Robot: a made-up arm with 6 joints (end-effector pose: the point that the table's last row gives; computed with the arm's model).
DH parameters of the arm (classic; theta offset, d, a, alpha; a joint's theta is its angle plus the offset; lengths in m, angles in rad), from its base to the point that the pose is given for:
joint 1: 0 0.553 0 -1.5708
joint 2: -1.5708 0 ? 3.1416
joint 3: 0 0 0 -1.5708
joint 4: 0 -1.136 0 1.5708
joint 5: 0 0.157 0 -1.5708
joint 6: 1.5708 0 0 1.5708
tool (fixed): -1.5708 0 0 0
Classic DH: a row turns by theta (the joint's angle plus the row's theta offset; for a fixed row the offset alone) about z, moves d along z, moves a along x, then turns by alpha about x.
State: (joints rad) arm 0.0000 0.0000 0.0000 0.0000 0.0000 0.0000
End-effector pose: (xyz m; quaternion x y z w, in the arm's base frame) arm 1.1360 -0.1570 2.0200 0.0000 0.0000 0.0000 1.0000
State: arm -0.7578 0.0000 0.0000 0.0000 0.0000 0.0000
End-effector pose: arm 0.7172 -0.8948 2.0200 0.0000 0.0000 -0.3699 0.9291
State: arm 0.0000 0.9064 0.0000 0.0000 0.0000 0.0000
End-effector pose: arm 1.8554 -0.1570 0.5632 0.0000 0.4378 0.0000 0.8991
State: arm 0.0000 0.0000 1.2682 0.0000 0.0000 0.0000
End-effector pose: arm 0.3385 -0.1570 3.1044 0.0000 -0.5925 0.0000 0.8056
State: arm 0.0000 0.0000 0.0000 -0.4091 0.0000 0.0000
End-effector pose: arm 1.1360 -0.1440 1.9576 0.2031 0.0000 0.0000 0.9792
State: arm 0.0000 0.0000 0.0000 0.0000 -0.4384 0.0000
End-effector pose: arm 1.1360 -0.1570 2.0200 0.0000 0.2174 0.0000 0.9761
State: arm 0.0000 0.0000 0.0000 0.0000 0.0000 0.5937
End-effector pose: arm 1.1360 -0.1570 2.0200 -0.2925 0.0000 0.0000 0.9563
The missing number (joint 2, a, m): 1.467
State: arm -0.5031 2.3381 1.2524 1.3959 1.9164 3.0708
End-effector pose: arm 1.4958 -0.8544 -1.3982 0.8423 0.4563 0.2723 0.0906
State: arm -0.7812 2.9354 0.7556 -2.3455 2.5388 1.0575
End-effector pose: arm -0.2362 0.3889 -1.7505 0.5979 -0.5361 0.5509 0.2274
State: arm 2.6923 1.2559 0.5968 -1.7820 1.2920 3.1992
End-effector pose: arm -1.9950 0.9254 0.1903 -0.7688 -0.4498 0.3687 0.2658
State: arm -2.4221 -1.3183 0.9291 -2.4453 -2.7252 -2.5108
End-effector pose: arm 1.6237 1.2625 1.8683 0.5627 0.1220 -0.7239 0.3801
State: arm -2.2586 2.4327 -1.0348 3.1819 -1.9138 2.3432
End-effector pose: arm 0.1969 -0.0075 -0.1909 0.7125 0.0117 -0.7005 0.0387
